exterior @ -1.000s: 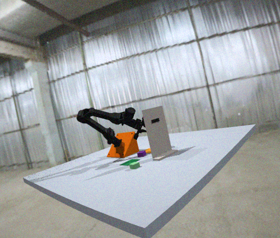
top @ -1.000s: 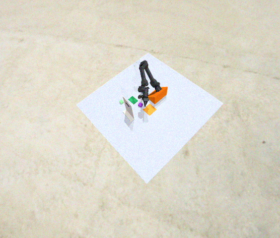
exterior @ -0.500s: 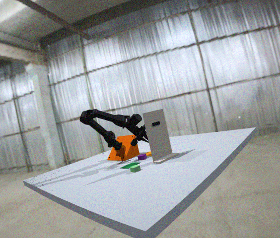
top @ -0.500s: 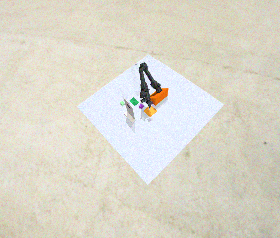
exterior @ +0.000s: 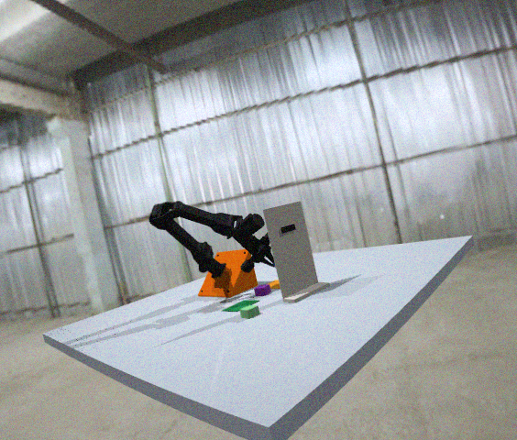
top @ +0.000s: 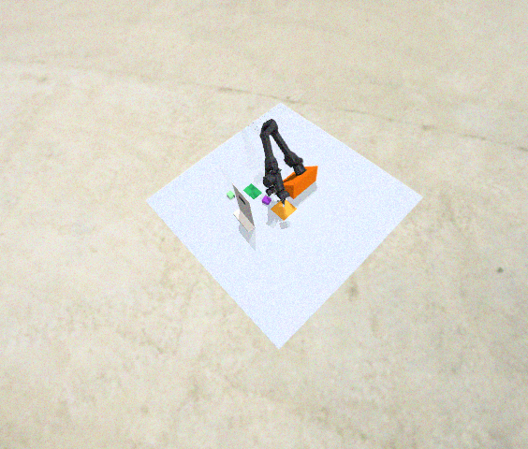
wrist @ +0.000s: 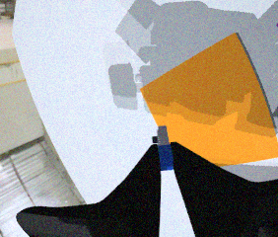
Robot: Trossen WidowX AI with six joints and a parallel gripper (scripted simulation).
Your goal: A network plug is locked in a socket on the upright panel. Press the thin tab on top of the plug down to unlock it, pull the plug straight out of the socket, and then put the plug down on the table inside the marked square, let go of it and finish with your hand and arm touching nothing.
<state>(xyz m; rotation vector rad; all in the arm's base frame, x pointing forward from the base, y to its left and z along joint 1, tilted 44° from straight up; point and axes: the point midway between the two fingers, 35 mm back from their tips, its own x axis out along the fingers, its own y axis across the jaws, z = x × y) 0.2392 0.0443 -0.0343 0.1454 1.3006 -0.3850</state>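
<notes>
Now: the orange square 70 mm below my gripper tip and 10 mm behind it. Also, from my gripper tip: socket panel (210 mm ahead, 130 mm to the right, 60 mm above); then flat green square (250 mm to the right, 70 mm below, 40 mm ahead); then blue network plug (right at my gripper tip).
</notes>
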